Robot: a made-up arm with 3 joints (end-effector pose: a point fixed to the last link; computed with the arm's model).
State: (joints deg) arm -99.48 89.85 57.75
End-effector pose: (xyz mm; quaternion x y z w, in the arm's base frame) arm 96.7 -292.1 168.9 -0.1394 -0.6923 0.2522 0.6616
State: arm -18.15 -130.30 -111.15
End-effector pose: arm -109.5 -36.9 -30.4 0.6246 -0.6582 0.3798 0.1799
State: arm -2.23 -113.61 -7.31
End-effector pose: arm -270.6 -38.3 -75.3 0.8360 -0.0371 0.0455 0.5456
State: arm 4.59 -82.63 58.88
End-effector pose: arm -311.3 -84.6 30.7 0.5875 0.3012 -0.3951 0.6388
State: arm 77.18 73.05 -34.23
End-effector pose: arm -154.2 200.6 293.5 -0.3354 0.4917 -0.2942 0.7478
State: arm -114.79 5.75 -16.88
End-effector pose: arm 340.9 -126.9 142.0 -0.0329 -0.0378 0.9112 0.4089
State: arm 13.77 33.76 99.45
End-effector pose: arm -270.6 -6.2 126.7 -0.2129 -0.1974 -0.7990 0.5266
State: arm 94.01 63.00 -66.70
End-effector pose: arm -126.0 182.4 282.4 -0.0875 0.5151 -0.2013 0.8285
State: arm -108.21 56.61 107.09
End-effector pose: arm 130.7 -219.8 117.5 0.1438 -0.4518 0.0086 0.8804
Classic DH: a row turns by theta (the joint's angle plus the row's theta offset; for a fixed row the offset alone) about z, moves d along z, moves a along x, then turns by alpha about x. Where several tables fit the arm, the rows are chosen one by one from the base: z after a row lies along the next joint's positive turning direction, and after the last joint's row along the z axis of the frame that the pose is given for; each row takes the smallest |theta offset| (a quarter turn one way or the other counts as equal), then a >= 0, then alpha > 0; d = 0 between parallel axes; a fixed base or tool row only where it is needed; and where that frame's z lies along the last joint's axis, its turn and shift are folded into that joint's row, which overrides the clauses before.
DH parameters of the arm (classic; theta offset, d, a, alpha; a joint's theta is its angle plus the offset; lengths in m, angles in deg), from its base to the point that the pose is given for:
base (fixed): 0 0 0 180
joint 1: 90 -0.0968 0.0738 -90
joint 2: 0 0.2063 0.0989 90
joint 3: 47.64 0 0.1014 180
tool (fixed): 137.64 0.0267 0 0

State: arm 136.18 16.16 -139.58
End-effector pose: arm -33.7 186.7 149.0 0.1043 0.0943 0.0294 0.9896
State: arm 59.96 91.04 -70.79
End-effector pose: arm -121.1 122.2 288.4 -0.2973 0.6486 0.0661 0.6975
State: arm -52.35 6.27 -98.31
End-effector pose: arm 106.4 -243.6 141.2 -0.0503 0.0214 0.9660 0.2529
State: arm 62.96 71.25 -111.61
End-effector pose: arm -136.6 59.6 241.2 -0.0276 0.5818 0.3348 0.7407
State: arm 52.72 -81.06 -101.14
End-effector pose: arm -175.0 23.6 -56.3 0.1470 -0.6330 0.3117 0.6932
